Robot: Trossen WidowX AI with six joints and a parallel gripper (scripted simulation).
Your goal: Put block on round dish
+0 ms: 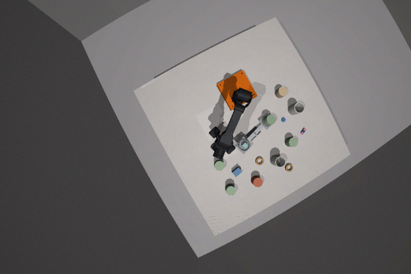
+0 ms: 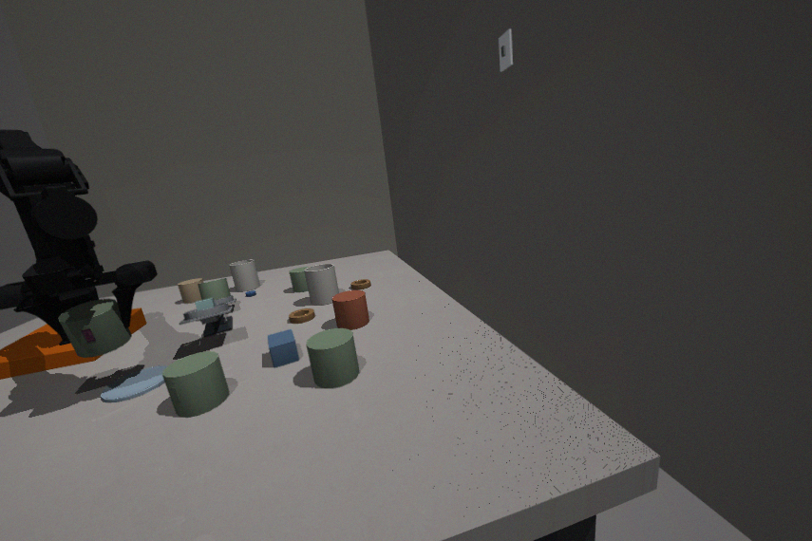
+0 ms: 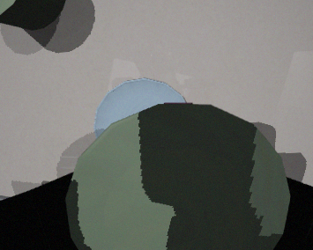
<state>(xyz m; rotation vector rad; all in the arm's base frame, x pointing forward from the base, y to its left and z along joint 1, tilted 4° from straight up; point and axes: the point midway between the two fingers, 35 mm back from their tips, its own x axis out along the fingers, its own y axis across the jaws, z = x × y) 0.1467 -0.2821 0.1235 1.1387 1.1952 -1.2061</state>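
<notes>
My gripper tip is 14 cm short of the pale teal block, 10 cm to the right of it and 2 cm above it. The rest, counted from my gripper tip: light blue round dish (2 cm ahead, 1 cm to the left, 10 cm below); red cylinder (43 cm ahead, 2 cm to the left, 7 cm below); green cup (2 cm to the right, 1 cm above).
</notes>
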